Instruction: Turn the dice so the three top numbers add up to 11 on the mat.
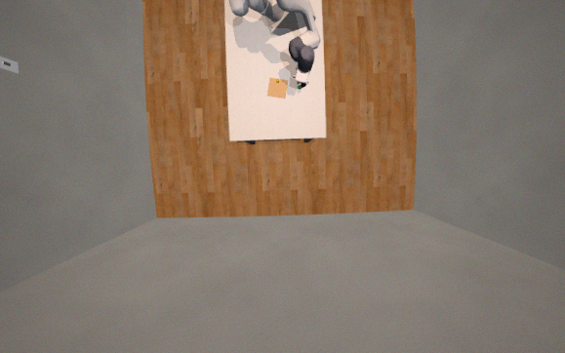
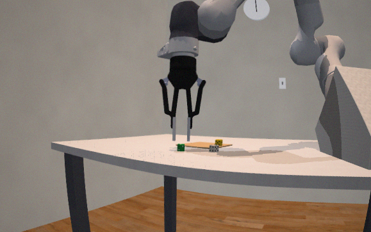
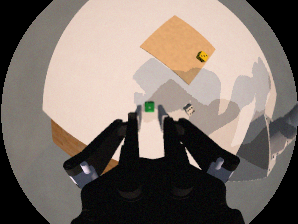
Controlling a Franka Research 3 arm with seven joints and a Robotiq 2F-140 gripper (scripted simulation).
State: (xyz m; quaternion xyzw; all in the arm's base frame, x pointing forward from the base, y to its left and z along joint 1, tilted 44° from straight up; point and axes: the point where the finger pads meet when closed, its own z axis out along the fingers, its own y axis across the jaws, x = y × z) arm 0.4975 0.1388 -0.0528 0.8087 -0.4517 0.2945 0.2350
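Now: the green die 50 mm below my hand. Round my hand: yellow die: 170 mm to the right, 60 mm behind, 50 mm below; white die: 80 mm behind, 50 mm below, 40 mm to the right; tan mat: 170 mm to the right, 60 mm below.
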